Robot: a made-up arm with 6 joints. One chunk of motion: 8 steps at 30 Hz.
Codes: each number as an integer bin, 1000 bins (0 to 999) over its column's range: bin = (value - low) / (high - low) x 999, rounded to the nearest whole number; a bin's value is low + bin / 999 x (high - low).
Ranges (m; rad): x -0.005..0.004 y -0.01..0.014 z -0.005..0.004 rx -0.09..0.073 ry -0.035..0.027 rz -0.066..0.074
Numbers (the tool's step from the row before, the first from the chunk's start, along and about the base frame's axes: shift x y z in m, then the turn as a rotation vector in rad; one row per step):
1: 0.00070 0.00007 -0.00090 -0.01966 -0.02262 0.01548
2: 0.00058 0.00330 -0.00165 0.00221 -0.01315 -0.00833
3: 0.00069 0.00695 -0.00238 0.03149 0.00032 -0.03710
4: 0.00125 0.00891 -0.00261 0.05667 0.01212 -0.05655
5: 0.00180 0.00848 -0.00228 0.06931 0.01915 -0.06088
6: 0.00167 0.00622 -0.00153 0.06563 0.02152 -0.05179
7: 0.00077 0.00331 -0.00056 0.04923 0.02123 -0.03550
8: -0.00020 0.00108 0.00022 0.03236 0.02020 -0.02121
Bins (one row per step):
1: 633 419 455 431 199 581
2: 619 554 372 565 352 412
3: 632 706 291 745 569 206
4: 694 787 265 899 759 67
5: 755 769 302 976 873 37
6: 740 675 385 954 911 101
7: 640 554 493 853 906 218
8: 533 461 579 750 889 320

